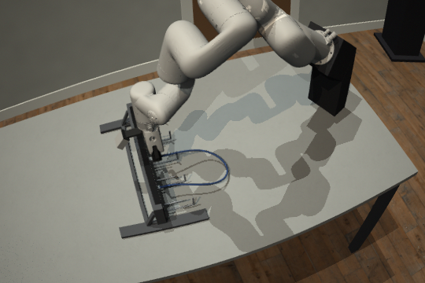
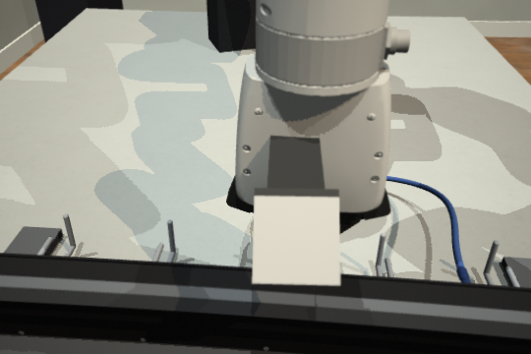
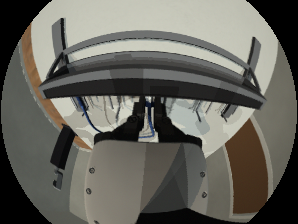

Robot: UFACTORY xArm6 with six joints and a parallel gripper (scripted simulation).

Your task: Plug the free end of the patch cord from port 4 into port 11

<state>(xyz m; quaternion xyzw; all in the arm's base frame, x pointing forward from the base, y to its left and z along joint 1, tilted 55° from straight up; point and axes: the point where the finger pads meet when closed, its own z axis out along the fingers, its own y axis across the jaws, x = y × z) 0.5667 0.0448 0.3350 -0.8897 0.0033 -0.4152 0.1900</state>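
Right now my hand is 20 mm short of the plug and 10 mm above it.
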